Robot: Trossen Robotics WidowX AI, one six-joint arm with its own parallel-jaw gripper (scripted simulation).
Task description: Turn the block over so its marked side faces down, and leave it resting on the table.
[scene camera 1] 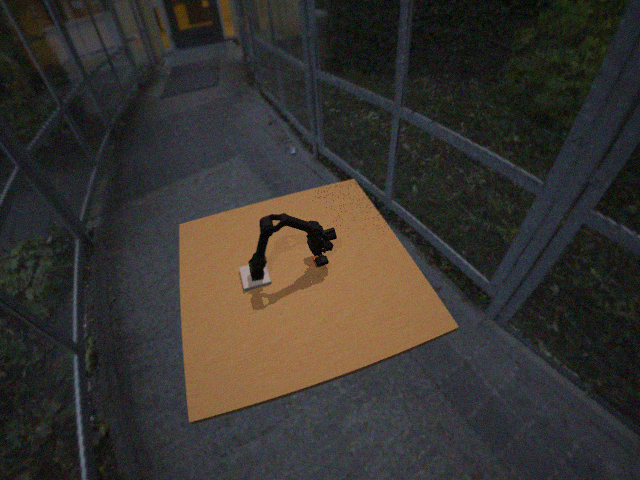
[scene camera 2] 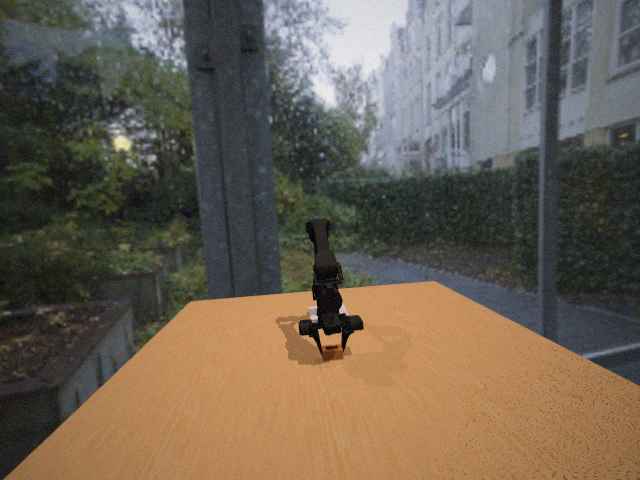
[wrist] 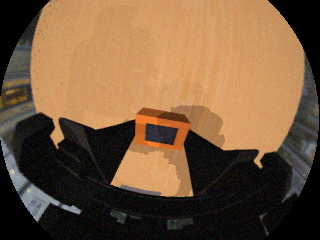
In view: my gripper (scene camera 2: 332,352).
My gripper is seen too in the wrist view (wrist: 161,126).
